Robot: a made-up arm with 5 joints.
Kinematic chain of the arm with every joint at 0, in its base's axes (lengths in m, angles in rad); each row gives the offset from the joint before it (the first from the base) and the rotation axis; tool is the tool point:
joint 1: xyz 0 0 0.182 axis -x
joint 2: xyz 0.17 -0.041 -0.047 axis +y
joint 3: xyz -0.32 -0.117 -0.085 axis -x
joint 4: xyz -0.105 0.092 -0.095 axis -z
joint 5: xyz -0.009 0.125 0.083 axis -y
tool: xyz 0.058 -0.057 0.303
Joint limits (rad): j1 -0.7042..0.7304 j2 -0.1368..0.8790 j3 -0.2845..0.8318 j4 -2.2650..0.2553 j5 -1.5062..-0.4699
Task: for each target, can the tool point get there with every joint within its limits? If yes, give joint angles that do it. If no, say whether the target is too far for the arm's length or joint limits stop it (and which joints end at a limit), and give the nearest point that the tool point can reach.
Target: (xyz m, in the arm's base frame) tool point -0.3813 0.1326 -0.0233
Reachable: yes | joints 0.3128 0.0722 0.7181 -1.7926 -0.7023
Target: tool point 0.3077 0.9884 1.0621
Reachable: no: too far | nearest point -0.0366 0.3379 0.5725 | short by 0.884 m
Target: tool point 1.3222 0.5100 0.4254
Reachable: no: too far | nearest point 0.1440 0.1891 0.4111 | short by 1.221 m
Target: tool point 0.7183 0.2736 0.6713
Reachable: no: joint limits stop it (at a limit: joint 2, joint 3, joint 5) | nearest point 0.1414 0.1478 0.4464 | short by 0.632 m
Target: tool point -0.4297 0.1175 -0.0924
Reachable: yes | joints 0.1887 -0.0156 0.3406 -1.9657 -1.3152
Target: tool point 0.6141 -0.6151 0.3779
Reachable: no: joint limits stop it (at a limit: joint 1, joint 2, joint 3, joint 4, joint 5) | nearest point 0.1511 -0.2438 0.2910 | short by 0.600 m
